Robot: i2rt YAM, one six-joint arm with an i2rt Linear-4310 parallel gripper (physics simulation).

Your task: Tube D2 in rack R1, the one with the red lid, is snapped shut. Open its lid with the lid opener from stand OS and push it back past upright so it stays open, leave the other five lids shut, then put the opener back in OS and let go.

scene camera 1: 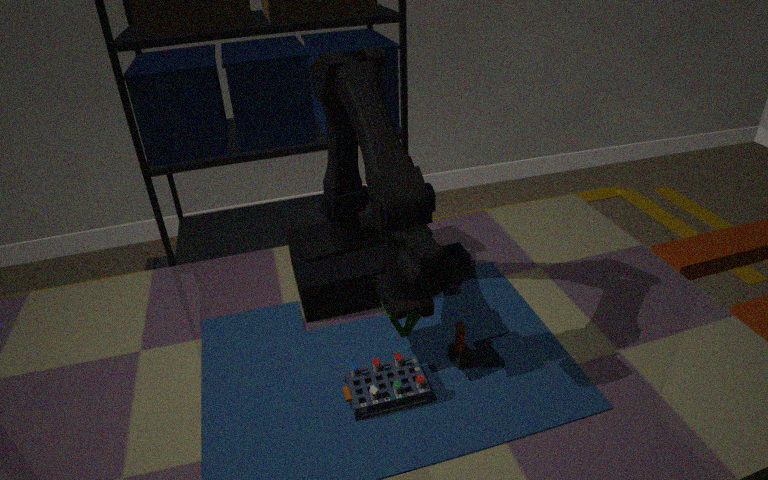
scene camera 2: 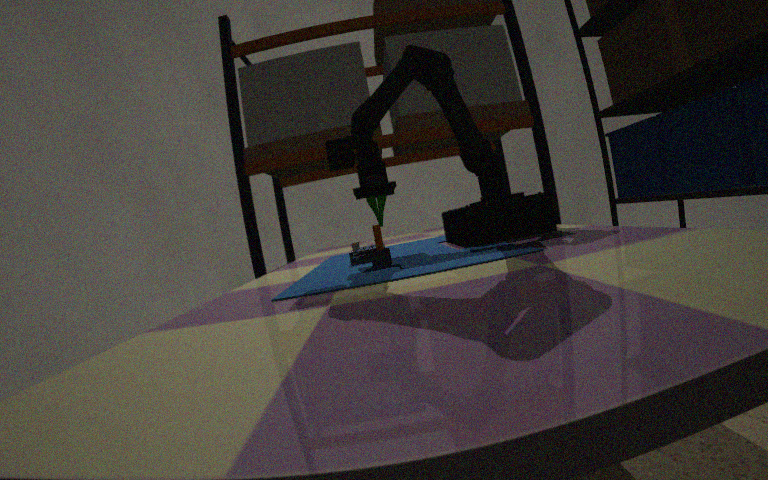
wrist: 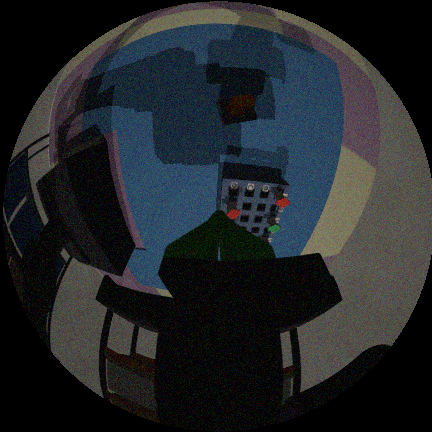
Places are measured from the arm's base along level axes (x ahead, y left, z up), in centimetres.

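Pixels of known places: gripper, fingertip midpoint: [scene camera 1: 404, 335] [scene camera 2: 381, 226] [wrist: 218, 216]; arm's base at its link origin: [scene camera 1: 346, 243] [scene camera 2: 494, 202] [wrist: 61, 225].
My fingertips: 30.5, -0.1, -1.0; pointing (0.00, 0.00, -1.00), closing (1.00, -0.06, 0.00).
For each thing: its middle in the pictures, then the offset to it from my fingertips, as dx, dy, dz. Level surfaces: height alone.
- rack R1 at the middle of its body: [wrist: 248, 224] [scene camera 1: 384, 382] [scene camera 2: 368, 249] +3.9, -5.5, -5.2
- orange lid opener at the middle of its body: [wrist: 238, 107] [scene camera 1: 460, 341] [scene camera 2: 378, 243] +2.3, +9.7, -3.3
- blue lid at the middle of its body: [scene camera 1: 353, 367] +0.5, -9.5, -3.1
- white lid at the middle of its body: [scene camera 1: 373, 390] +6.5, -8.3, -3.1
- green lid at the middle of its body: [wrist: 274, 227] [scene camera 1: 396, 384] +6.9, -4.5, -3.1
- blue mat at its surface level: dz -7.8
The rack R1 [scene camera 1: 396, 406] [wrist: 249, 175] lies on the blue mat with small capped tubes. Red lids show at its back [scene camera 1: 376, 363] [scene camera 1: 398, 357] and at its right front [scene camera 1: 420, 379]; in the wrist view two red lids [wrist: 233, 214] [wrist: 282, 202] show. I cannot tell which is D2, or how far each lid is closed. The orange lid opener [scene camera 1: 460, 336] [scene camera 2: 377, 236] [wrist: 241, 105] stands upright in the dark stand OS [scene camera 1: 453, 355] [scene camera 2: 384, 258]. My gripper [scene camera 1: 404, 333] [scene camera 2: 381, 224] [wrist: 218, 216] is shut and empty, above the mat behind the rack; its green fingers hide part of the rack in the wrist view.
A blue lid [scene camera 1: 354, 367], a white lid [scene camera 1: 373, 389] and a green lid [scene camera 1: 397, 384] [wrist: 274, 228] also show on the rack. The blue mat [scene camera 1: 271, 396] [scene camera 2: 334, 277] lies on the checkered table. The arm's base [scene camera 1: 339, 283] [scene camera 2: 498, 220] stands at the mat's back edge. Shadows darken the stand.
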